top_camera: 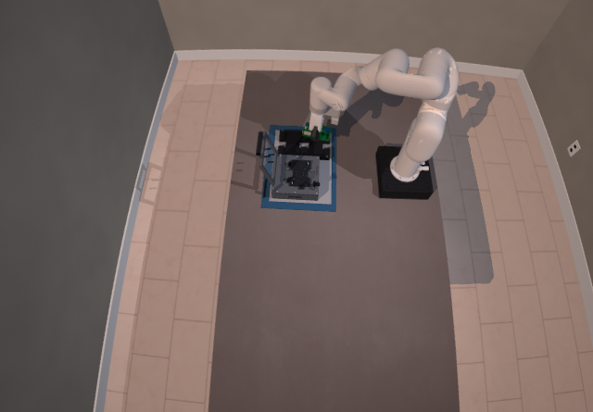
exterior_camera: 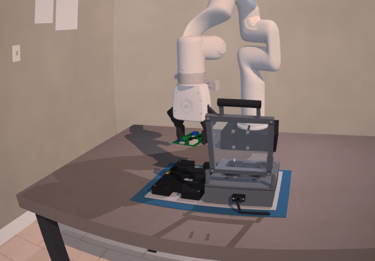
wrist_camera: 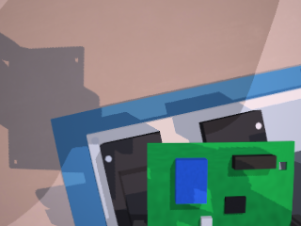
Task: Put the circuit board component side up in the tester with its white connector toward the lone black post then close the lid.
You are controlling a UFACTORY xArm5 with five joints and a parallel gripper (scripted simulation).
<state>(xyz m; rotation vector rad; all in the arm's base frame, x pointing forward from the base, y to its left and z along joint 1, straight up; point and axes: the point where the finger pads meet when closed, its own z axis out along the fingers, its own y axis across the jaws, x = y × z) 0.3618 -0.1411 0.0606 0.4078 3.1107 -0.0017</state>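
My hand is right at the green circuit board. From my hand the other things lie so: clear lid 190 mm ahead, 160 mm to the left, 60 mm above; nest 70 mm ahead, 170 mm to the left, 50 mm below.
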